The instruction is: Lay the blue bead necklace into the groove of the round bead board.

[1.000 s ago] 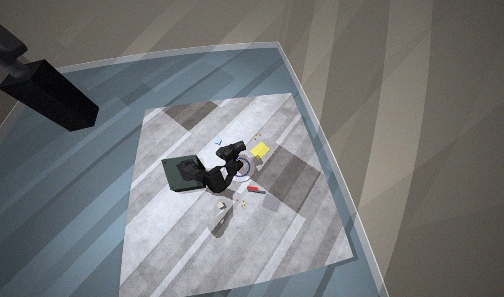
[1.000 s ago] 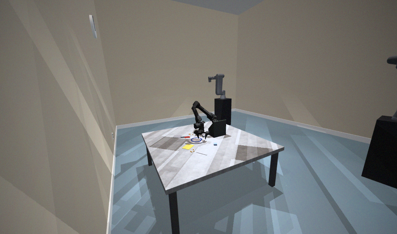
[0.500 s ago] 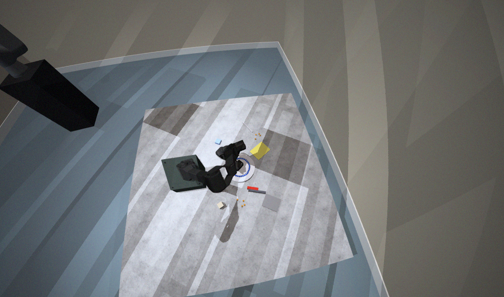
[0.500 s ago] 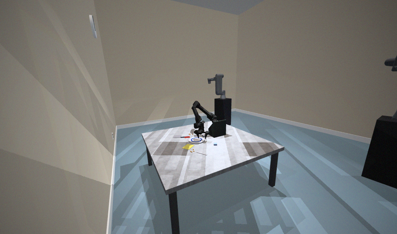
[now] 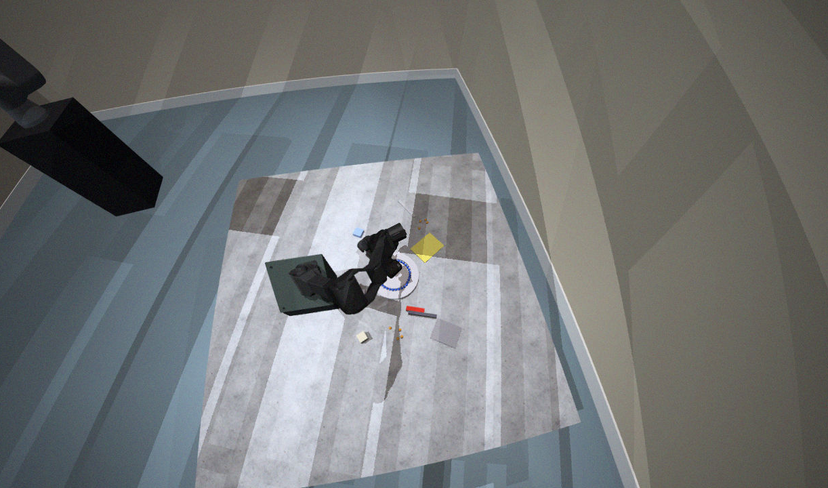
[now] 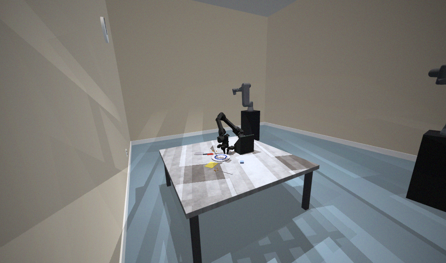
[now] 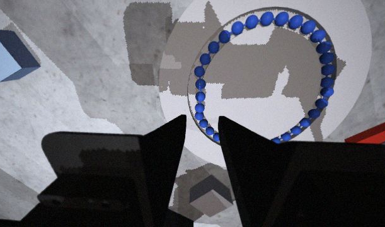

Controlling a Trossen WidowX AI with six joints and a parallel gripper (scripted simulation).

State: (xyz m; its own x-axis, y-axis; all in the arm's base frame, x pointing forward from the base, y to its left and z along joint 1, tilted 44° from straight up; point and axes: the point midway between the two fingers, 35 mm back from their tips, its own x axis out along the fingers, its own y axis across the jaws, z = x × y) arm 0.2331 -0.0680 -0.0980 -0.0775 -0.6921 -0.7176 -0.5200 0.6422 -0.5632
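Right now the round white bead board is 40 mm to the right of my gripper tip, 40 mm below it and 40 mm ahead of it. From my gripper tip the other things lie so: blue block: 190 mm to the left, 70 mm behind, 40 mm below; yellow sheet: 210 mm ahead, 50 mm to the left, 40 mm below; grey tool: 210 mm to the right, 100 mm ahead, 40 mm below.
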